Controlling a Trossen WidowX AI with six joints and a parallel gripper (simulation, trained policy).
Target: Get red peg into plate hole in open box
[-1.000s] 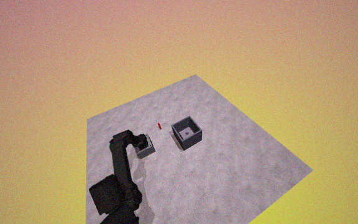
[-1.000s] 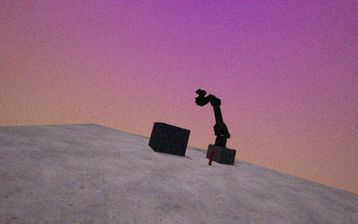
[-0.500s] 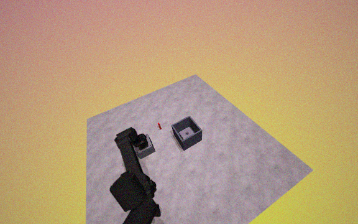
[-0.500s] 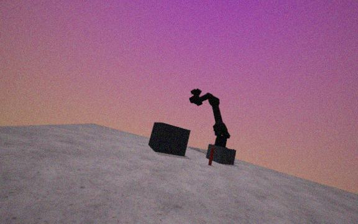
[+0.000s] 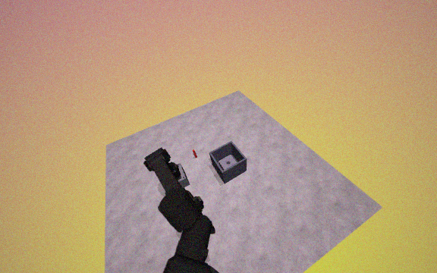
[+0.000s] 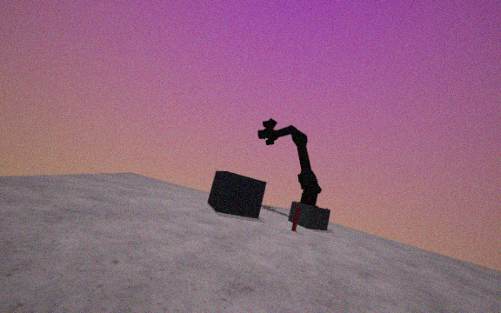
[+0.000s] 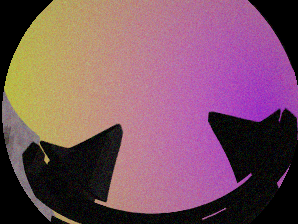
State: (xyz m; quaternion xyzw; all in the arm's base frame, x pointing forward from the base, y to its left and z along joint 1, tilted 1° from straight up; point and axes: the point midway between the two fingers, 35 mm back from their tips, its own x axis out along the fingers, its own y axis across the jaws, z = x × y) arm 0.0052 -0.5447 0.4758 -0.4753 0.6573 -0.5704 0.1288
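The red peg is 700 mm to the left of my gripper tip, 530 mm below it and 180 mm ahead of it. From my gripper tip the other things lie so: plate: 530 mm below, 510 mm to the left, 340 mm ahead.
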